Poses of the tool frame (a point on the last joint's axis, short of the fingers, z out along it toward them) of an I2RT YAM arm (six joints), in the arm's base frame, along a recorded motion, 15 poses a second.
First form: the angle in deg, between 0 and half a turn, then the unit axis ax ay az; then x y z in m.
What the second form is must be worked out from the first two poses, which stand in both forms.
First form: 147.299, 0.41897, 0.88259, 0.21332, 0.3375, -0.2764, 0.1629
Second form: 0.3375, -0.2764, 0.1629, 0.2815, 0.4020, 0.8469, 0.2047
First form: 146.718, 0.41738, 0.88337, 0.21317, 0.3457, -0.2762, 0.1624
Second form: 0.3457, -0.2762, 0.1624, 0.2864, 0.3999, 0.8464, 0.2042
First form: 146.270, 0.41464, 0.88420, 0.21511, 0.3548, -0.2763, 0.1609
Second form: 0.3548, -0.2763, 0.1609, 0.2901, 0.3968, 0.8462, 0.2059
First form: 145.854, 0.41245, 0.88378, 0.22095, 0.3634, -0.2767, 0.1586
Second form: 0.3634, -0.2767, 0.1586, 0.2936, 0.3943, 0.8448, 0.2112
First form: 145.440, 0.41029, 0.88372, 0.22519, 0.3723, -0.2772, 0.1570
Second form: 0.3723, -0.2772, 0.1570, 0.2970, 0.3918, 0.8438, 0.2150
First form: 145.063, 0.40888, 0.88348, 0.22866, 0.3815, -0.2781, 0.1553
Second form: 0.3815, -0.2781, 0.1553, 0.3002, 0.3900, 0.8427, 0.2181
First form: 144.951, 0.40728, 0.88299, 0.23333, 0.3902, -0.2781, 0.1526
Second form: 0.3902, -0.2781, 0.1526, 0.3011, 0.3884, 0.8420, 0.2225
